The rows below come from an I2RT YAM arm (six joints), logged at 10 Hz.
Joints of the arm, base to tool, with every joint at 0 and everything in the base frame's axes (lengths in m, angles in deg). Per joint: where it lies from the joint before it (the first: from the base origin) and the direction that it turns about. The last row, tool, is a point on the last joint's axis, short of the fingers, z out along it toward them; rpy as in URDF.
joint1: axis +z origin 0 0 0.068
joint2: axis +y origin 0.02 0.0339 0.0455
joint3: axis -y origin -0.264 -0.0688 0
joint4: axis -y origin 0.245 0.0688 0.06
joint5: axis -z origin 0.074 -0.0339 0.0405
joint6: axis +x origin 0.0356 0 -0.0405
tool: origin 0 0 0 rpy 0 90 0
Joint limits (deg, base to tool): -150..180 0..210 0..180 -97..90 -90..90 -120..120
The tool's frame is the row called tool.
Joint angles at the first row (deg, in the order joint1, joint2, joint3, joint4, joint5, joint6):
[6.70 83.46 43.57 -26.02 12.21 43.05]
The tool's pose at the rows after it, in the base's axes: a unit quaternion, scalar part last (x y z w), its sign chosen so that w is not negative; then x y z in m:
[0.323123, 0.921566, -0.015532, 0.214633, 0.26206, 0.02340, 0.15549]
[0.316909, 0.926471, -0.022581, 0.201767, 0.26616, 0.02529, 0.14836]
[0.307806, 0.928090, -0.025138, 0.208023, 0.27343, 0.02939, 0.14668]
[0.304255, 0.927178, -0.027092, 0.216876, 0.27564, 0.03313, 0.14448]
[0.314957, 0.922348, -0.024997, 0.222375, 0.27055, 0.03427, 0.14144]
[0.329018, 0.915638, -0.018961, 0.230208, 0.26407, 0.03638, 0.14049]
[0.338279, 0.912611, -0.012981, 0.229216, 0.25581, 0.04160, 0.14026]
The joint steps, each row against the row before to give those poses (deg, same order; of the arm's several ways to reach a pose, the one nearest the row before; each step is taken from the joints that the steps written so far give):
[0.04 2.38 0.02 0.09 0.00 -0.03]
[0.31 2.39 0.68 0.00 0.06 -0.39]
[0.74 1.74 1.16 1.11 0.64 -0.50]
[0.81 0.66 -0.09 1.49 0.85 0.20]
[0.46 -0.76 -1.68 1.35 0.48 1.68]
[0.72 -1.42 -1.81 1.16 0.41 2.36]
[1.47 -1.54 -1.47 -0.35 0.14 2.62]

